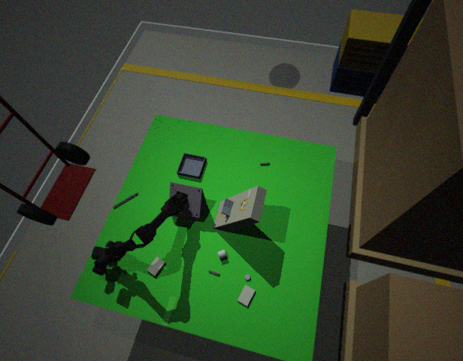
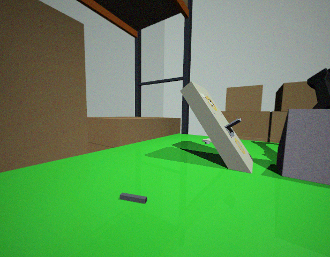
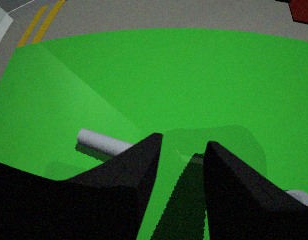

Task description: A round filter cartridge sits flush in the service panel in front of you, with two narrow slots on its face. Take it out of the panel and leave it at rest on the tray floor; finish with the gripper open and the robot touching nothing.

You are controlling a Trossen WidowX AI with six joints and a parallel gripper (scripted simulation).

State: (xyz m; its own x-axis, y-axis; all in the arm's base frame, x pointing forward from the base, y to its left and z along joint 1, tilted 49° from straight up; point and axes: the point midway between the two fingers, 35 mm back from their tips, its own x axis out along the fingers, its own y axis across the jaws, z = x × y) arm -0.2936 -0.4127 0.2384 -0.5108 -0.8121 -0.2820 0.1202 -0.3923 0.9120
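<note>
Right now my gripper tip is 70 cm short of the white round filter cartridge, 50 cm to the right of it and 22 cm below it. Also, from my gripper tip: square tray 25 cm ahead, 74 cm to the left; then grey service panel 66 cm ahead, 49 cm to the left, 15 cm above; then grey ledge 61 cm ahead, 49 cm to the left, 13 cm above.
</note>
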